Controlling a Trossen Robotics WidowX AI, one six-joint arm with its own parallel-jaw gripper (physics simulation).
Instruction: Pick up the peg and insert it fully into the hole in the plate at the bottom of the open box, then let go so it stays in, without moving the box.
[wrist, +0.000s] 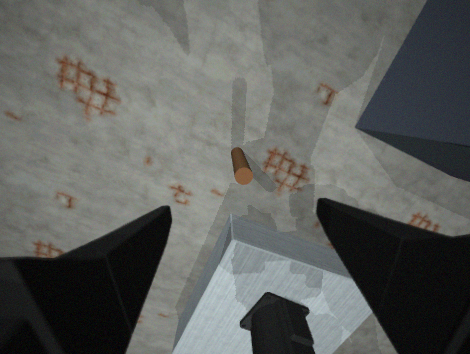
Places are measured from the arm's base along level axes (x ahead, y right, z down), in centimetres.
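Where they show: gripper, fingertip midpoint: (244, 209); arm's base, link origin: (273, 316).
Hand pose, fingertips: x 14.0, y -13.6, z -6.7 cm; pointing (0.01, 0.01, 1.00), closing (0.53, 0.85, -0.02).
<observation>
Things, the pixels of their top centre, and the offset from my fingertips. "spot": a spot on its surface instead. Level surfaces: height alone.
- peg, top centre: (243, 176) dx +0.7, dy +0.0, dz +4.1 cm
- dark blue-grey box, surface spot: (422, 85) spot: dx +14.2, dy +9.6, dz +6.7 cm
- mottled grey surface, surface height: dz +12.1 cm
The peg (241, 166) is a small orange-brown cylinder standing upright on the floor surface, a little above the middle of the wrist view. My gripper (244, 209) is open, with its two black fingers wide apart at the lower left and lower right. Nothing is between the fingertips, and the peg shows just beyond them, between their lines. Part of the dark blue-grey box (422, 85) shows at the upper right edge. Its inside, the plate and the hole do not show in this view.
A light metallic block (280, 255) lies at the bottom, between and below the fingers, with a black part (280, 325) on or over it. The mottled grey surface (150, 115) has rust-coloured marks and several shadows. The box's corner stands right of the peg.
</observation>
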